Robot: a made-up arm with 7 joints.
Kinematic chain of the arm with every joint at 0, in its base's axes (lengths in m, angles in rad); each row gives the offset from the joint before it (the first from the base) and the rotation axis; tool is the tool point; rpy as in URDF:
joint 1: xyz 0 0 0.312 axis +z
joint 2: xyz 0 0 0 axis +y
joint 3: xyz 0 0 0.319 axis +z
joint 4: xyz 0.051 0 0 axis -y
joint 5: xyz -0.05 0 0.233 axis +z
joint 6: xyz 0 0 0 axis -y
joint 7: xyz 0.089 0 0 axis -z
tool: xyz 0 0 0 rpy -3.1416 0 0
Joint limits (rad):
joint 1: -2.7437..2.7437
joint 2: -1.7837..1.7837
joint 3: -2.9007..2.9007
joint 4: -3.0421..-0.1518
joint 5: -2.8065..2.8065
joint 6: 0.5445..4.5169
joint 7: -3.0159..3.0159
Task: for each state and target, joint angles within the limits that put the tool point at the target. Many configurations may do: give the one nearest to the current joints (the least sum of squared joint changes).
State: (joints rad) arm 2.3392 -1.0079 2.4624 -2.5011 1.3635 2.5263 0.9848
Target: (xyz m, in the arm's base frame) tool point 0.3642 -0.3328 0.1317
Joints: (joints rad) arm 2.7416 -1.2655 2.8192 -1.5963 1.1187 2.3712 0.9848
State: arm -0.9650 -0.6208 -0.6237 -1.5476 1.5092 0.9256 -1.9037
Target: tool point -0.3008 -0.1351 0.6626
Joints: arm -0.8951 -0.7652 -1.1646 -1.7466 1.4842 1.0755 -1.9037
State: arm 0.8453 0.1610 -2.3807 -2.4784 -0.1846 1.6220 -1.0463
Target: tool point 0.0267 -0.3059 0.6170
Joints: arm 0.8139 0.3009 -2.4712 -2.0419 -0.1775 1.7365 -1.0463
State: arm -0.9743 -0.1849 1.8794 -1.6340 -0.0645 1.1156 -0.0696
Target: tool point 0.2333 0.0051 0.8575
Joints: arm -1.3721 0.4420 2.2801 -0.9712 -0.0212 1.1848 -0.0696
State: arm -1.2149 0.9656 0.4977 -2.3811 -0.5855 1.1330 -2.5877
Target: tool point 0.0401 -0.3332 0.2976
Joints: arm -1.5621 0.4743 0.2070 -2.2327 -0.6273 1.0509 -2.5877
